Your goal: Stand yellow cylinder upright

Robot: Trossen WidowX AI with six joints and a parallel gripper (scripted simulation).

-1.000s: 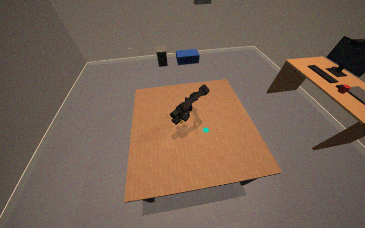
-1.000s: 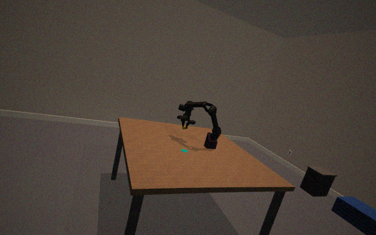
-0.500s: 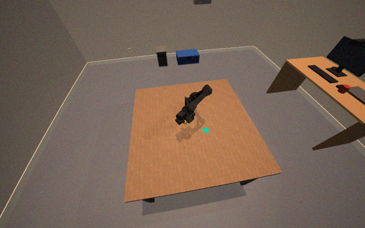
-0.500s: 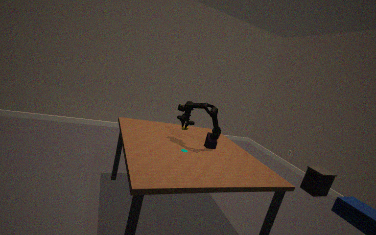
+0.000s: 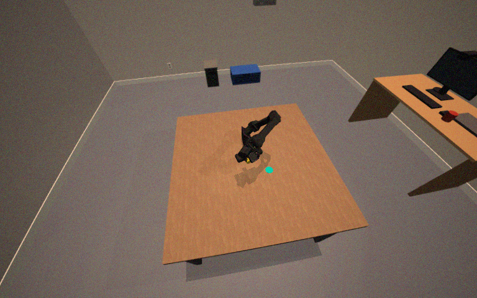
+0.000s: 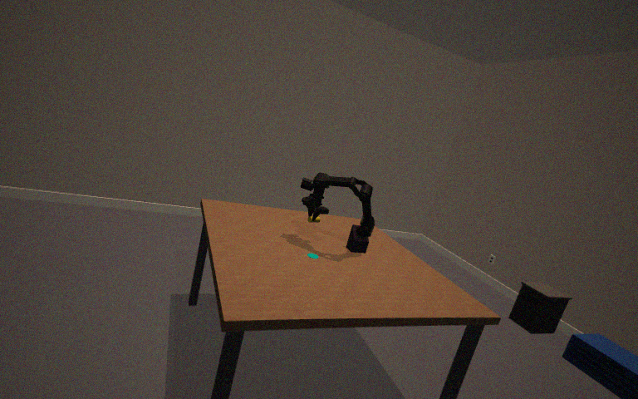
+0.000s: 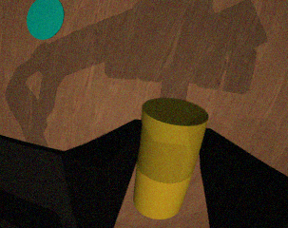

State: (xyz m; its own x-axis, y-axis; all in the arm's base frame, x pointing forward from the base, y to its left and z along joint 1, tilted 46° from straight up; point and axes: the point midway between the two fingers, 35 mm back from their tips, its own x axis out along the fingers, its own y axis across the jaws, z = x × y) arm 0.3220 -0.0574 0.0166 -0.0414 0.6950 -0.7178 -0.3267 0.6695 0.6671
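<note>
The cyan circle lies 10 mm ahead of my gripper tip, 170 mm to the left of it and 140 mm below it. Also, from my gripper tip: yellow tall cylinder: 20 mm behind, 10 mm to the right.
</note>
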